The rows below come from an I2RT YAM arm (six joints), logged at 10 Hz.
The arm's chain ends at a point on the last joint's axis. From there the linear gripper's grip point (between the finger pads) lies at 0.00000 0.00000 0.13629 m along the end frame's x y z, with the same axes.
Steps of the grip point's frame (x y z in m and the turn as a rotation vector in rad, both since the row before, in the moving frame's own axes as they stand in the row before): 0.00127 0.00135 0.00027 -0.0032 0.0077 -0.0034; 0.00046 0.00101 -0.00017 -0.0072 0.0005 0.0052; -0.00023 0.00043 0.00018 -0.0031 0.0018 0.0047; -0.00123 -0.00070 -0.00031 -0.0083 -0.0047 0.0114; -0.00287 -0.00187 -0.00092 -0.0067 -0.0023 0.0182; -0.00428 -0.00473 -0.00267 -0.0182 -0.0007 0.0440
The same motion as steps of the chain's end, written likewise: 0.00022 0.00092 0.00027 -0.0032 0.0077 -0.0034; 0.00039 0.00003 -0.00017 -0.0072 0.0005 0.0052; -0.00047 0.00001 0.00018 -0.0031 0.0018 0.0047; -0.00058 -0.00183 -0.00030 -0.0083 -0.0047 0.0114; -0.00255 -0.00278 -0.00092 -0.0067 -0.0023 0.0182; -0.00413 -0.00721 -0.00265 -0.0182 -0.0007 0.0440
